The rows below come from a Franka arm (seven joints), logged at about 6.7 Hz.
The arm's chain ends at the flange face. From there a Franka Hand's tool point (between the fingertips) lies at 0.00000 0.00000 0.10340 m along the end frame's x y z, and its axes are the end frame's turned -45 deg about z.
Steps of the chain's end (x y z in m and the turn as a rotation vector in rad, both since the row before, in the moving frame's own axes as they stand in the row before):
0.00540 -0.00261 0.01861 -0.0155 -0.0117 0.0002
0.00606 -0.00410 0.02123 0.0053 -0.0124 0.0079
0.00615 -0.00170 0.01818 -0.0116 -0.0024 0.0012
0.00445 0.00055 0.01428 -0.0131 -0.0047 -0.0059
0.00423 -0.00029 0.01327 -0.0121 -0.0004 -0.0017
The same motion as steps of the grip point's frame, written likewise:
0.00368 0.00225 0.01859 -0.0027 -0.0192 0.0002
0.00667 0.00009 0.02122 0.0125 -0.0050 0.0079
0.00453 0.00382 0.01817 -0.0065 -0.0099 0.0012
0.00146 0.00415 0.01427 -0.0059 -0.0126 -0.0059
0.00228 0.00364 0.01326 -0.0083 -0.0088 -0.0017

